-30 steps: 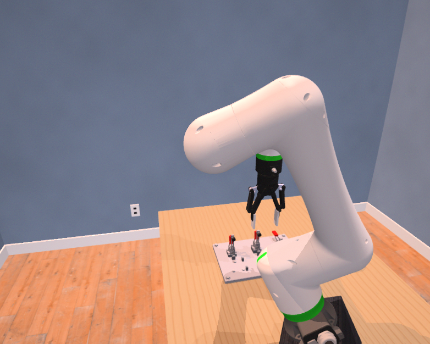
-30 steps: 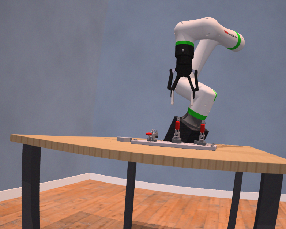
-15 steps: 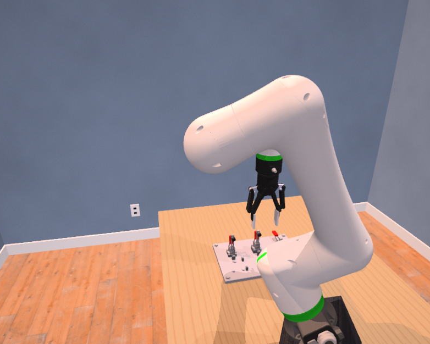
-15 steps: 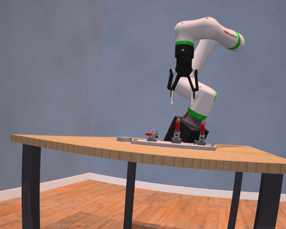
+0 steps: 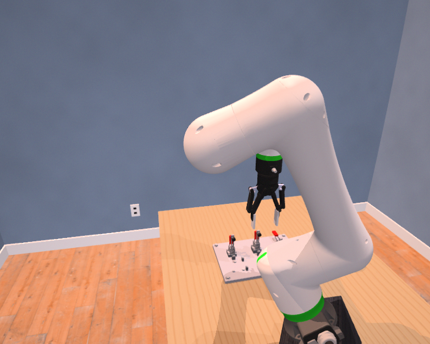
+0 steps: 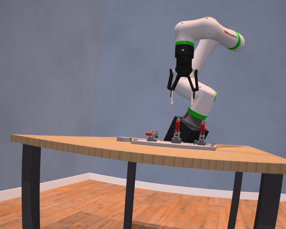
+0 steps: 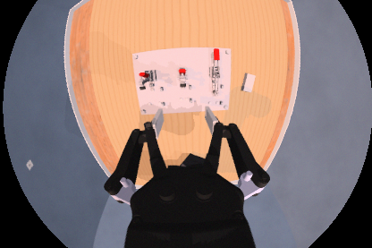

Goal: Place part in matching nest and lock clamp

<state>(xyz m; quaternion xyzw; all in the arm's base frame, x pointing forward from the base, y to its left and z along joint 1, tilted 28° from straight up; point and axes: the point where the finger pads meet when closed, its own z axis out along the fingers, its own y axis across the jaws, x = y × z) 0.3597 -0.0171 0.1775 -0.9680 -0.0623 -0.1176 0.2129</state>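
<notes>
Right now the pale grey part is 80 mm ahead of my hand, 250 mm to the right of it and 200 mm below it. From my hand the other things lie so: grey fixture plate 40 mm ahead, 10 mm to the left, 210 mm below.
</notes>
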